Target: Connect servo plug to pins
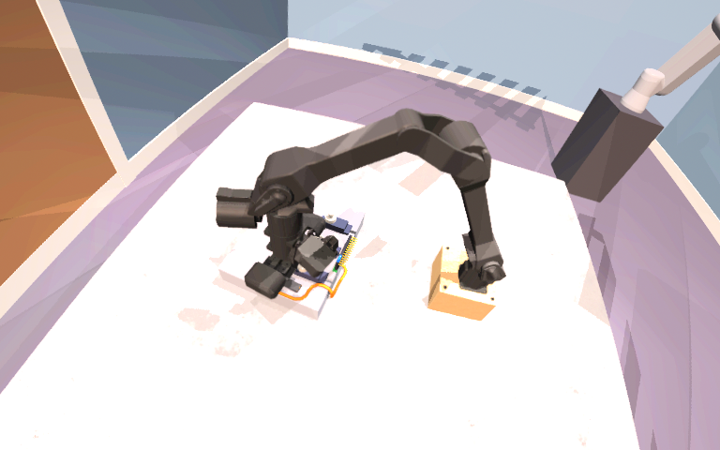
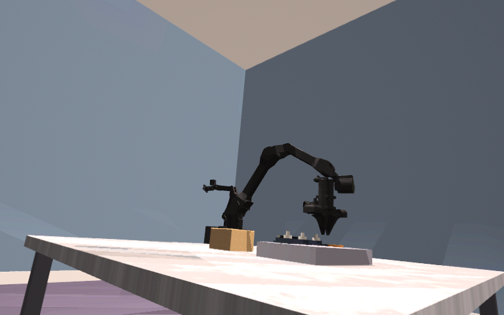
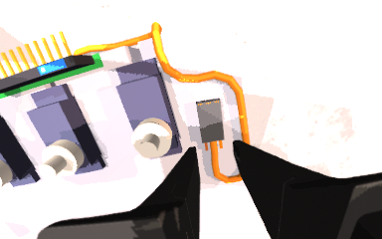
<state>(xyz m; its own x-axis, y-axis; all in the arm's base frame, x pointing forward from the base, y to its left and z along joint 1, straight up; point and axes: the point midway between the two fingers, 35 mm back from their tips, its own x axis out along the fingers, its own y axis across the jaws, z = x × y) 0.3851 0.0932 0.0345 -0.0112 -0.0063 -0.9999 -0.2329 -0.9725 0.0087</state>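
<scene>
Right now the blue band is 9 cm behind my gripper tip, 8 cm to the right of it and 1 cm below it. The rest, counted from my gripper tip: grey holder (7 cm ahead, 13 cm to the right, 6 cm below); black pin header (9 cm behind, 10 cm to the right, 3 cm below).
</scene>
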